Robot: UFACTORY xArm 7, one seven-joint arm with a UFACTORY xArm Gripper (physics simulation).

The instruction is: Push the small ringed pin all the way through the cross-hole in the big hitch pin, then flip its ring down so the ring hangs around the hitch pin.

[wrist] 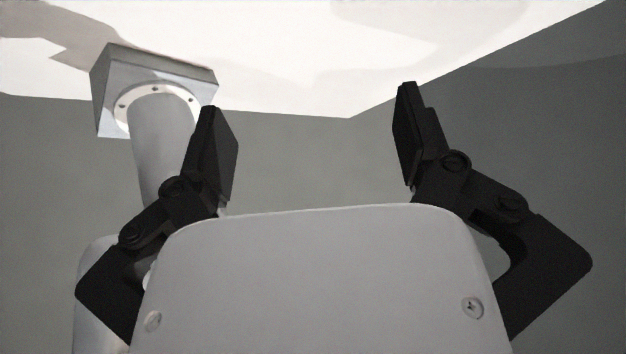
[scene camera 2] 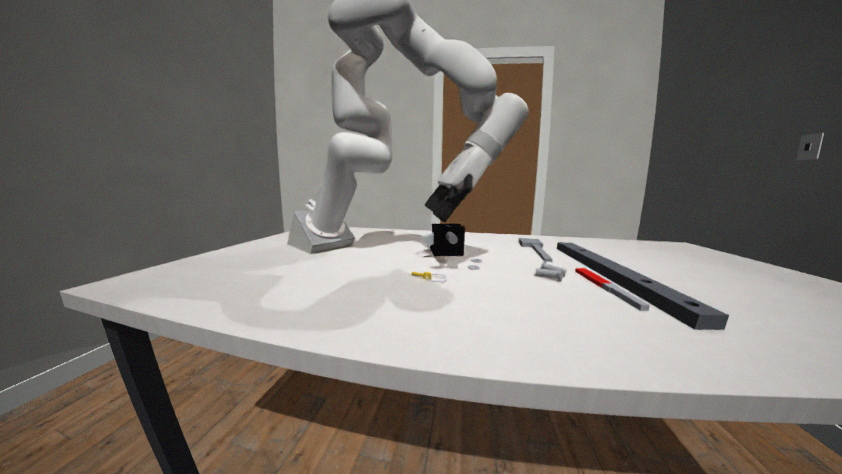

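Pixels of known places: gripper, fingertip midpoint: (wrist: pixel 309 115) (scene camera 2: pixel 433 213); arm's base at its link origin: (wrist: pixel 159 111) (scene camera 2: pixel 325 224).
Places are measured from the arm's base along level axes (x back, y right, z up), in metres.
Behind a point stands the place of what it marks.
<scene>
The small ringed pin (scene camera 2: pixel 421 274) @(x -0.369, y 0.169, z -0.068 m) is yellow, with a thin pale ring at its right end, and lies on the table in front of the black block. The big hitch pin (scene camera 2: pixel 451 237) @(x -0.415, y 0.029, z -0.010 m) shows as a grey round end at the face of the black block (scene camera 2: pixel 438 248) @(x -0.372, y -0.017, z -0.054 m); its cross-hole cannot be made out. My gripper (scene camera 2: pixel 436 209) @(x -0.385, y 0.134, z 0.064 m) (wrist: pixel 309 115) @(x -0.385, y 0.134, z 0.064 m) is tilted down to the left, with its tips just above and slightly left of the block in the scene view. In the wrist view its fingers are wide open and empty. Neither pin shows in the wrist view.
Two small washers (scene camera 2: pixel 476 260) @(x -0.484, y 0.017, z -0.074 m) (scene camera 2: pixel 473 267) @(x -0.479, y 0.079, z -0.074 m) lie right of the block. Further right are a grey hammer (scene camera 2: pixel 540 250) @(x -0.682, y -0.132, z -0.066 m), grey bolts (scene camera 2: pixel 549 272) @(x -0.649, y 0.104, z -0.060 m), a red-handled tool (scene camera 2: pixel 593 277) @(x -0.748, y 0.094, z -0.067 m) and a long dark bar (scene camera 2: pixel 624 274) @(x -0.807, y 0.103, z -0.052 m) with holes. The arm's base (scene camera 2: pixel 321 240) @(x -0.027, y 0.059, z -0.038 m) (wrist: pixel 150 68) @(x -0.064, y -0.001, z -0.048 m) stands at the table's back left.
</scene>
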